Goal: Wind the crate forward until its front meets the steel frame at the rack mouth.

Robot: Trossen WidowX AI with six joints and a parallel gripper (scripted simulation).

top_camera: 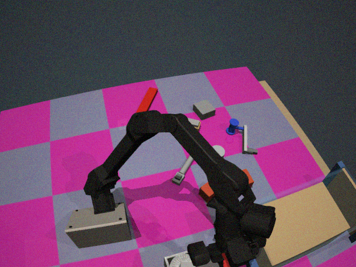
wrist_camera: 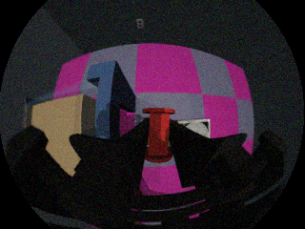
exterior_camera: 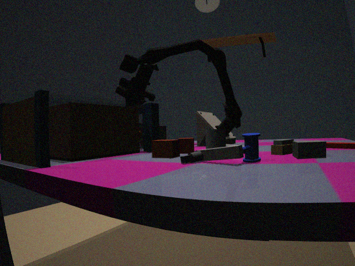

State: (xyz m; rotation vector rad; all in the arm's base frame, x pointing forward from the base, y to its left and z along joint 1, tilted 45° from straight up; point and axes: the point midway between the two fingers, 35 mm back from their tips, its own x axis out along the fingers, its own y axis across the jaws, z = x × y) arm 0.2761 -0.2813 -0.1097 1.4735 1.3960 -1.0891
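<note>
My gripper tip is 40 mm past the winch handle with red hub, 30 mm to the right of it and 40 mm above it. Also, from my gripper tip: winch 110 mm behind, 40 mm to the left, 110 mm below; then blue steel frame 60 mm ahead, 50 mm to the left, 40 mm below; then red knob 10 mm to the left, 10 mm below.
</note>
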